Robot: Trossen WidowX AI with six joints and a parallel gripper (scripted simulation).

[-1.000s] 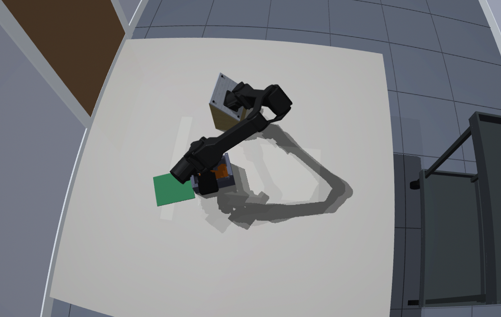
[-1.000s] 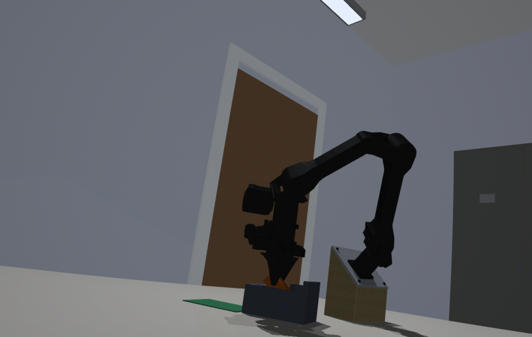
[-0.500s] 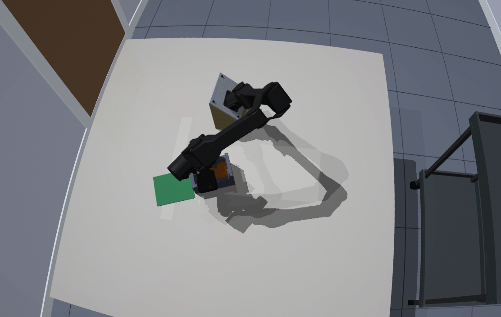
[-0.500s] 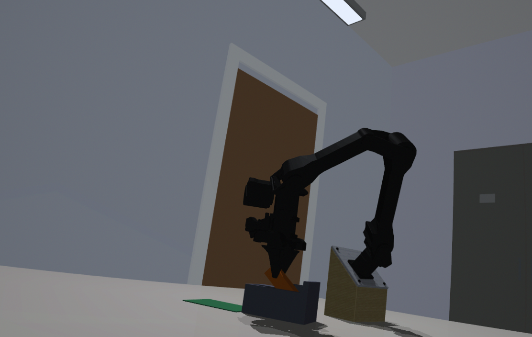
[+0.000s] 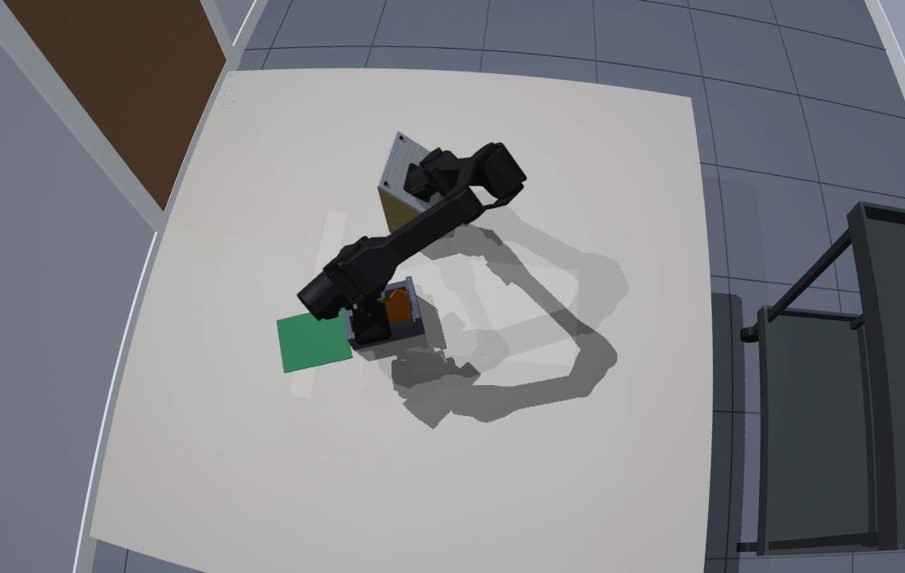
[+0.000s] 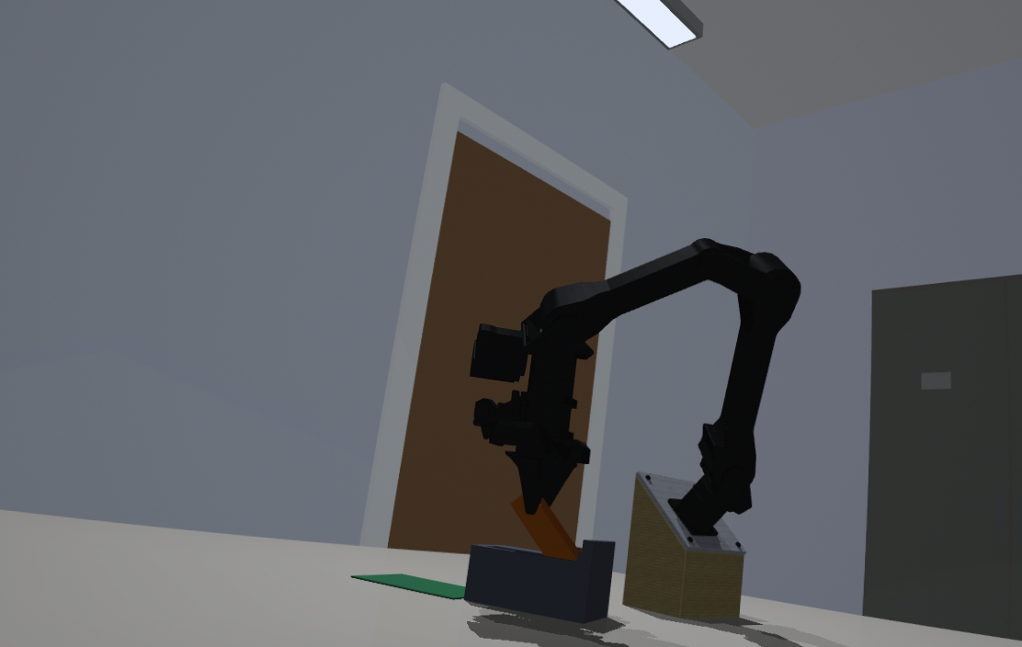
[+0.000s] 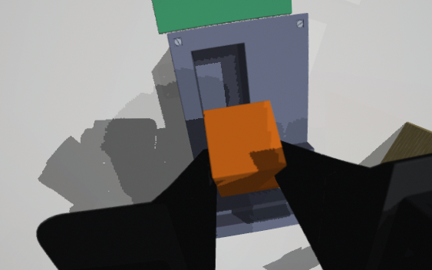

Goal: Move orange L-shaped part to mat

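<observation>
Right now the green mat is 40 mm ahead of my gripper tip, 140 mm to the right of it and 120 mm below it. Also, from my gripper tip: orange L-shaped part: 30 mm behind, 20 mm to the left, 30 mm below.
</observation>
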